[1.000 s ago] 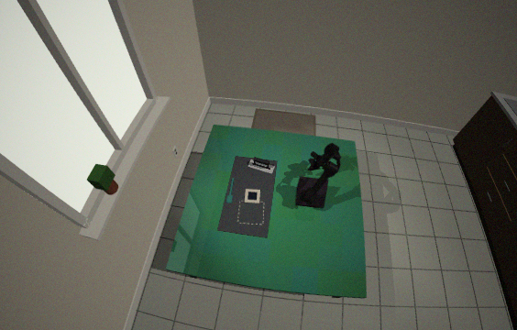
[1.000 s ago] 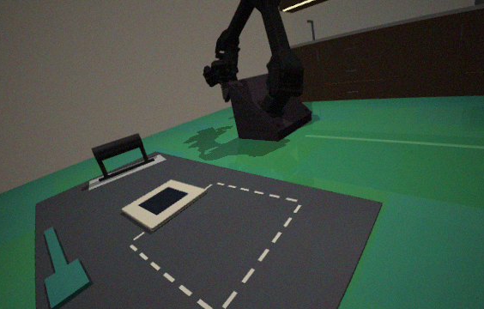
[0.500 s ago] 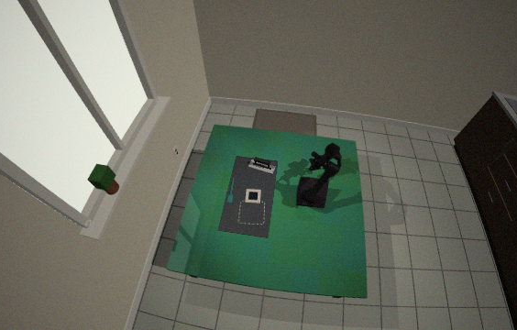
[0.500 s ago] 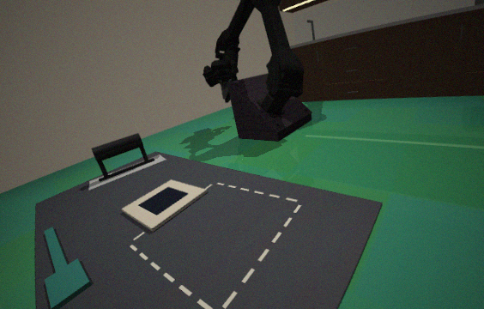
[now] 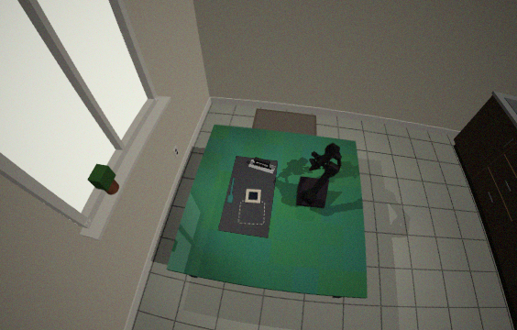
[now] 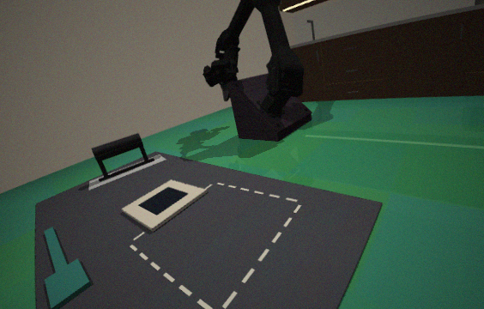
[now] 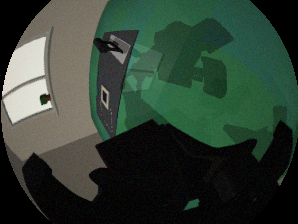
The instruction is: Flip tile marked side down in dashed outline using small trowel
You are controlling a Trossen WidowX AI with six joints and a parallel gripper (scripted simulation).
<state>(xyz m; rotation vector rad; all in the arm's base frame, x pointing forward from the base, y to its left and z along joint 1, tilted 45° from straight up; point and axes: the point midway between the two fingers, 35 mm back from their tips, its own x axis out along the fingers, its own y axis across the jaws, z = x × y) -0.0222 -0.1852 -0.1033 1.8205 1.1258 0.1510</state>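
My gripper tip is now 34 cm short of the trowel, 4 cm to the left of it and 7 cm above it. From my gripper tip the other things lie so: dark mat (40 cm ahead, 21 cm to the left, 12 cm below); then teal piece (54 cm ahead, 24 cm to the left, 10 cm below); then tile (38 cm ahead, 23 cm to the left, 10 cm below).
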